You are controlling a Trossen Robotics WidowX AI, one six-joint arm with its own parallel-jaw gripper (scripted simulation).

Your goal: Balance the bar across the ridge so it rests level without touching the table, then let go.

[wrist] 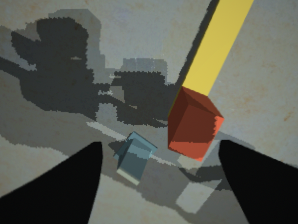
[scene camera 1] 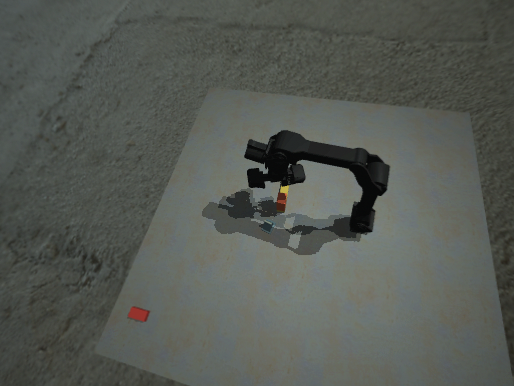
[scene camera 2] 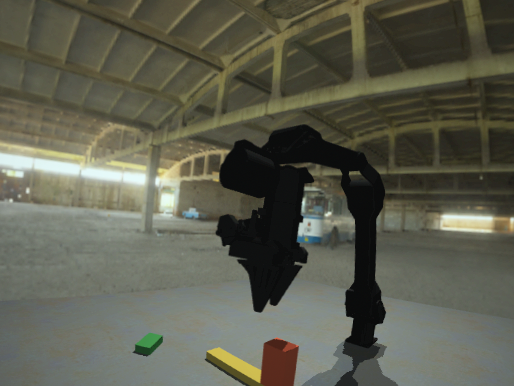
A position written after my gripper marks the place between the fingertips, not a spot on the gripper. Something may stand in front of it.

Note:
My gripper [scene camera 2: 266,308] is open and holds nothing. Also in view: a blue-grey block [wrist: 134,161].
My gripper is seen too in the wrist view [wrist: 161,148] and in scene camera 1 [scene camera 1: 273,186].

